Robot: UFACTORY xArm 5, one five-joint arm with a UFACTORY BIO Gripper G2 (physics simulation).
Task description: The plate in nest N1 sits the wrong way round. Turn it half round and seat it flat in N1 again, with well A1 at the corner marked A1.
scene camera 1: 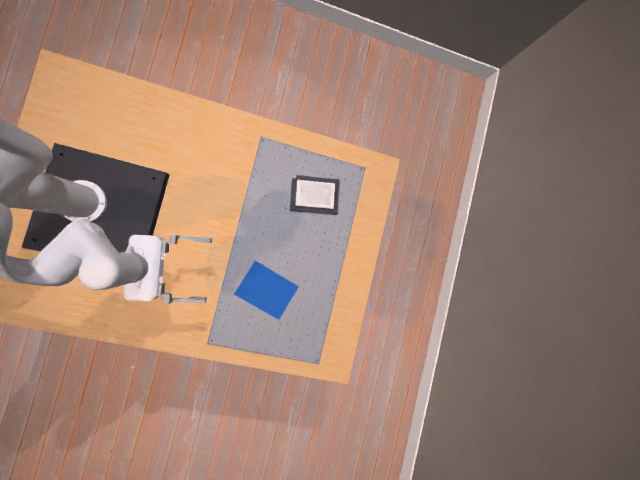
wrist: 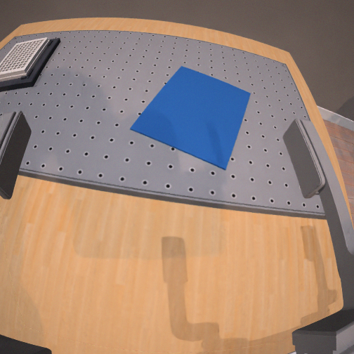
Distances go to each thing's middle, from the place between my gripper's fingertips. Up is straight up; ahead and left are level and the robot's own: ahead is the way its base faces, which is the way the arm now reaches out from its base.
The white well plate (scene camera 1: 309, 193) lies 28 cm ahead of my hand, 27 cm to the left of it and 12 cm below it. Also, from my hand: blue rectangle (scene camera 1: 263, 288) (16 cm ahead, 13 cm below, 6 cm to the right).
